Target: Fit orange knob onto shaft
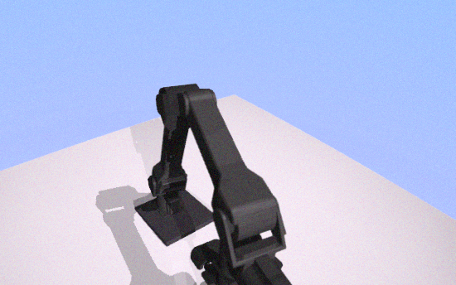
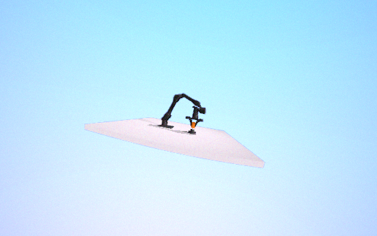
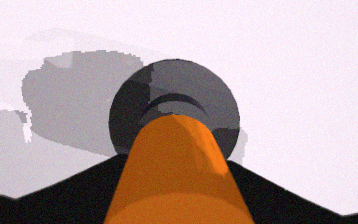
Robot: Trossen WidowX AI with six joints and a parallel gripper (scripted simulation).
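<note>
My gripper tip is 30 mm below the orange knob. Also, from my gripper tip: dark pedestal: 40 mm below.
</note>
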